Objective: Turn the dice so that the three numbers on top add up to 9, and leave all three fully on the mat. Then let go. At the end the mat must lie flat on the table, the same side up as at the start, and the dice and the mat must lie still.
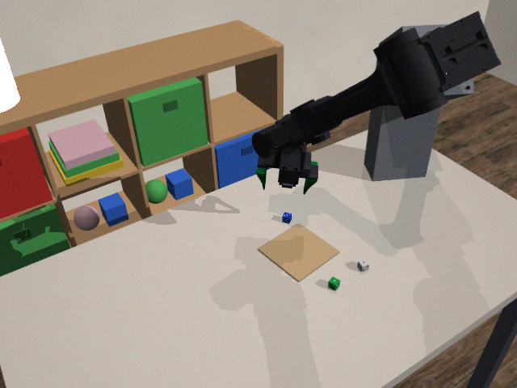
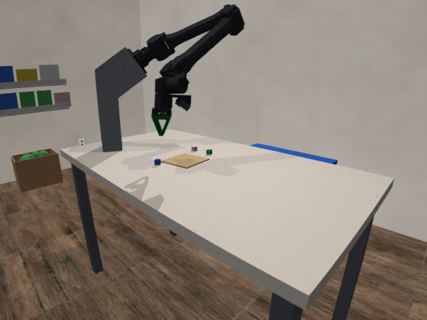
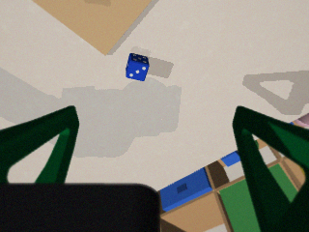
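Now: the blue die 12 cm below my hand, 2 cm to the right of it and 2 cm behind it. Also, from my hand: tan mat 12 cm below, 10 cm to the left, 1 cm ahead; then green die 23 cm to the left, 12 cm below; then white die 21 cm to the left, 12 cm below, 9 cm behind.
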